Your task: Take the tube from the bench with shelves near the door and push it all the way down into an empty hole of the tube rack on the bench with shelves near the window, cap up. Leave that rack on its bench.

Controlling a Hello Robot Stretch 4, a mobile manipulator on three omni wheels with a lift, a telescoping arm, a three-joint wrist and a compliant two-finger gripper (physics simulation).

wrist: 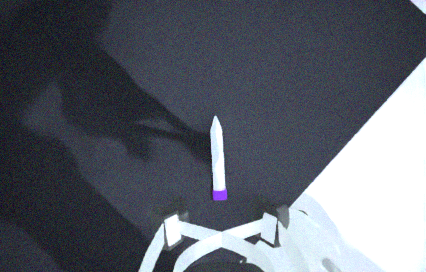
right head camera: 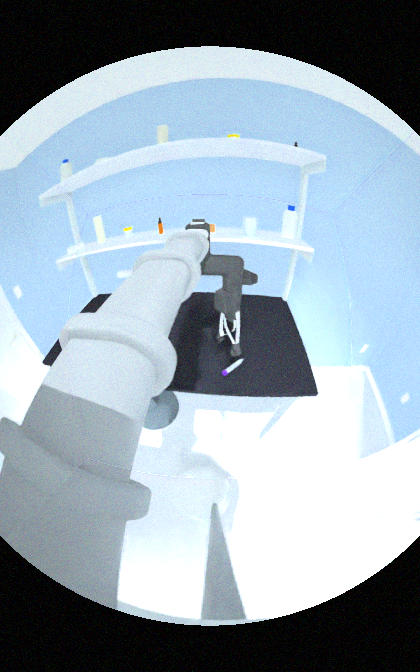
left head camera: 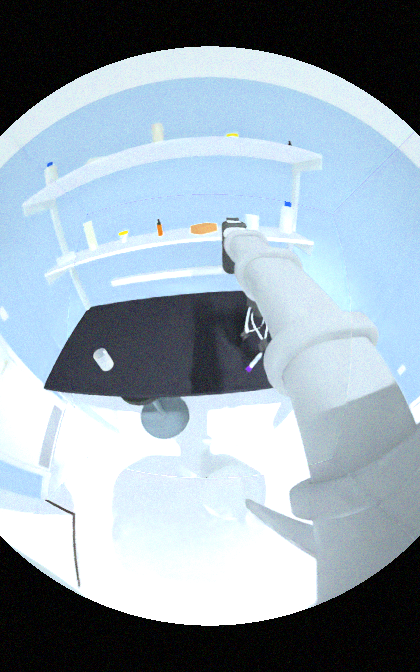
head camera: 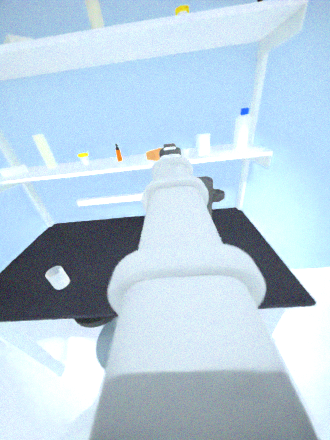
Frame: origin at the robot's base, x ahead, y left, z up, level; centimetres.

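Seen in the pictures: gripper, between the fingertips: (wrist: 219, 211).
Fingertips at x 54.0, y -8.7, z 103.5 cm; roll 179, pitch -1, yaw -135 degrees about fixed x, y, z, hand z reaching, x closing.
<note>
Pixels of each thing's top centre, then the offset from my fingertips to it. "*": a spot on its surface instead. Level surfaces: height alone.
- tube, centre of its top: (wrist: 217, 157) dz -12.8, dx +3.0, dy -3.3 cm
- black bench top, height of its surface: dz -14.9 cm
- whitish cup-like cylinder, centre of its top: (head camera: 53, 271) dz -5.9, dx +5.8, dy +67.7 cm
- blue-capped bottle, a spot on its surface: (head camera: 242, 131) * dz +38.9, dx +49.2, dy -28.9 cm
The tube (left head camera: 254, 362) (right head camera: 233, 367) (wrist: 217, 160) is white with a purple cap and a pointed end. It lies flat on the black bench top (left head camera: 145, 340) (right head camera: 295, 350) (wrist: 300, 100), near the front edge. In the wrist view it runs nearly up and down, cap end towards my gripper. My gripper (right head camera: 228, 345) (wrist: 219, 211) points down over the bench, its fingers apart with nothing between them. In the wrist view the cap is just above the gap between the fingertips. In the head camera view the tube and the fingers are hidden behind my arm. The tube rack does not show.
A whitish cup-like cylinder (head camera: 58, 278) (left head camera: 104, 359) lies at the bench's left. Two shelves (head camera: 130, 166) (left head camera: 175, 147) above the bench carry bottles and boxes, among them a blue-capped bottle (head camera: 242, 131) (right head camera: 289, 222). A round grey stool (left head camera: 165, 417) stands by the front edge.
</note>
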